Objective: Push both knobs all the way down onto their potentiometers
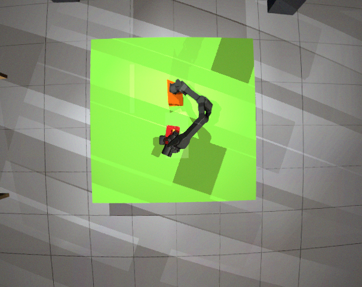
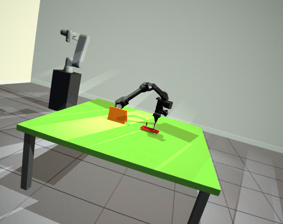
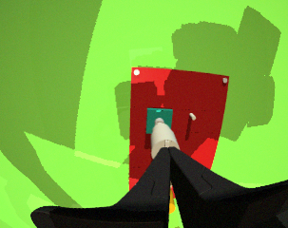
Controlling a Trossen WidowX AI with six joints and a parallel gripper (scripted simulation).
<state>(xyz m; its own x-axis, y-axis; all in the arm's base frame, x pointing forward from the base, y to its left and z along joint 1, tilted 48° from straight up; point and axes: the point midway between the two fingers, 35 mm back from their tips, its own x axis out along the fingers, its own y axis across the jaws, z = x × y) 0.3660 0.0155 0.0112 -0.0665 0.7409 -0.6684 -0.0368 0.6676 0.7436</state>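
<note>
The yellow-orange knob is 7 cm behind my gripper tip and 3 cm below it. From my gripper tip the other things lie so: grey knob: 1 cm below.
</note>
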